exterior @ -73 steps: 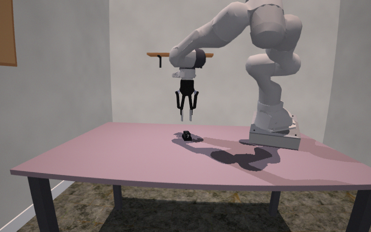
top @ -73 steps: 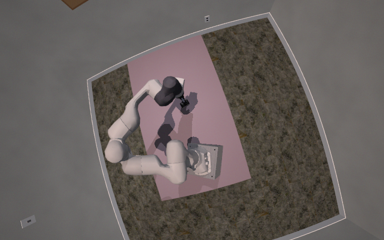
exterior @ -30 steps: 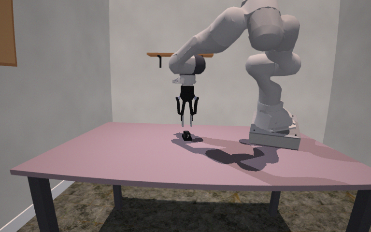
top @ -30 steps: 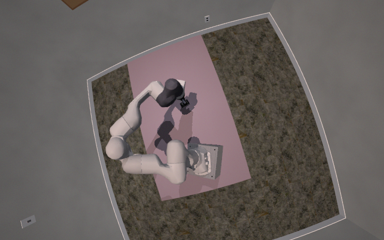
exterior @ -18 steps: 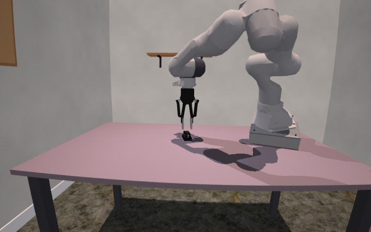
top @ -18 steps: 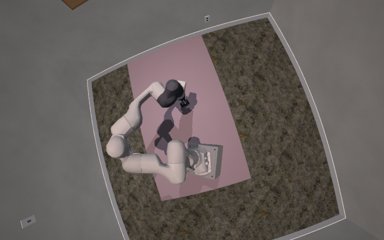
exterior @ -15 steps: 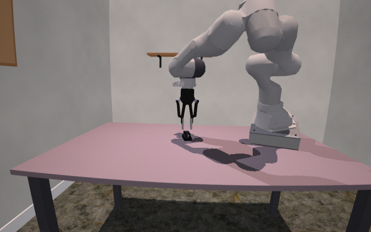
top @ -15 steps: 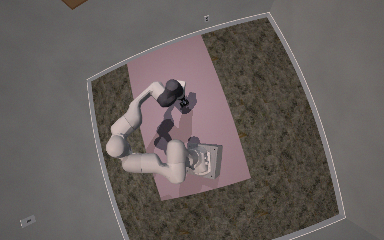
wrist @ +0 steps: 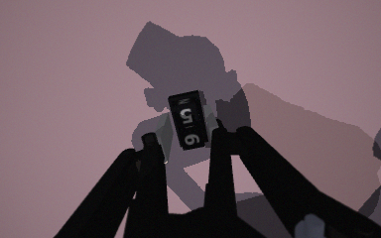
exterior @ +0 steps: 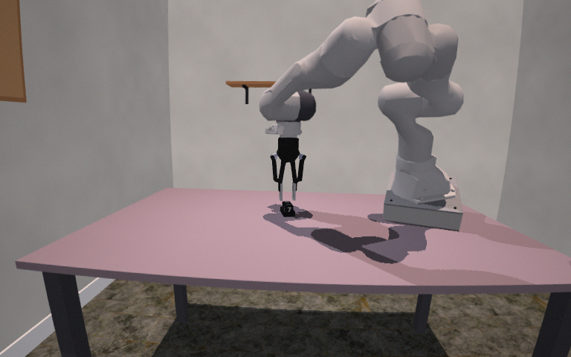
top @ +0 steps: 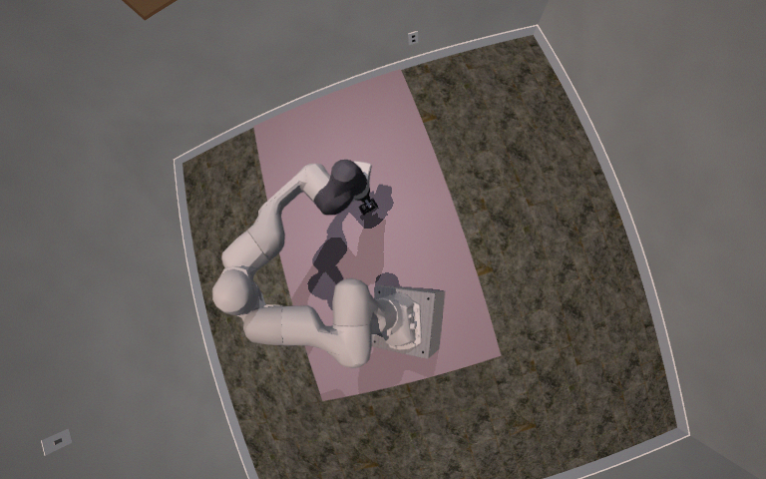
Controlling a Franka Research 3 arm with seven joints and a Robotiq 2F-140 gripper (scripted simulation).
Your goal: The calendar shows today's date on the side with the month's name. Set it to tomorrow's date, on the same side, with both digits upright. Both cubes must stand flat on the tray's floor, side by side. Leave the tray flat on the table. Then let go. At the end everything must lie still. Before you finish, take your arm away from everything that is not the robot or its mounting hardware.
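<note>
Now: hand 60 mm above the black digit cube. Round my hand: black calendar tray (10 mm to the left, 70 mm below).
</note>
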